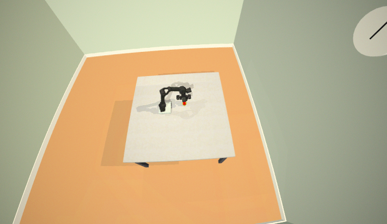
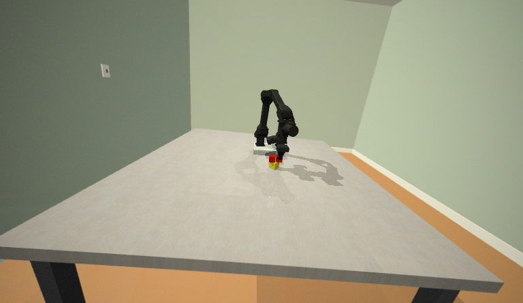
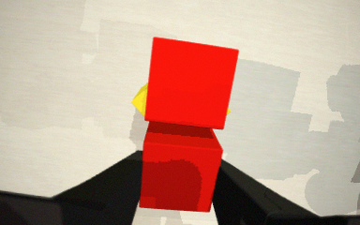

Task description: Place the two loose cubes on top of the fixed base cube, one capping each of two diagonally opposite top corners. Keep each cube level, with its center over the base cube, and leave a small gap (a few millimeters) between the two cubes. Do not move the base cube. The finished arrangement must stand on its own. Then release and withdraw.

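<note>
Right now the yellow base cube is 40 mm below my gripper tip and 20 mm to the right of it.
</note>
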